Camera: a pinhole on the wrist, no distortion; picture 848 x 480 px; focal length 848.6 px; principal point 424.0 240.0 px. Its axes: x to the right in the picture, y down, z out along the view. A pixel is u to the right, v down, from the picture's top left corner.
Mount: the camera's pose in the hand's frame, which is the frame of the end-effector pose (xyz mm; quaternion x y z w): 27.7 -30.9 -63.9 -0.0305 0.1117 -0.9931 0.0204
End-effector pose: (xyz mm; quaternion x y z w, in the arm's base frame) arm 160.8 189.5 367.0 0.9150 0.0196 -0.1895 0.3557
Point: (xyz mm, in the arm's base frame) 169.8 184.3 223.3
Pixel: 319 338
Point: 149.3 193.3 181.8
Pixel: 371 441
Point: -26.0 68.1 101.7
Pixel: 684 218
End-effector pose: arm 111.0 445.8 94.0 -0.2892 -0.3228 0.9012 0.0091
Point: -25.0 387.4 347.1
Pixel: 625 284
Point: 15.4 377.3 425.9
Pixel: 788 326
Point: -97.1 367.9 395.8
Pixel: 533 291
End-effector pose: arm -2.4 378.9 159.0 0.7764 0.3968 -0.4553 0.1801
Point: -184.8 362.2 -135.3
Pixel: 77 257
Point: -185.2 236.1 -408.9
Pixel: outside the picture
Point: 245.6 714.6 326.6
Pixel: behind the camera
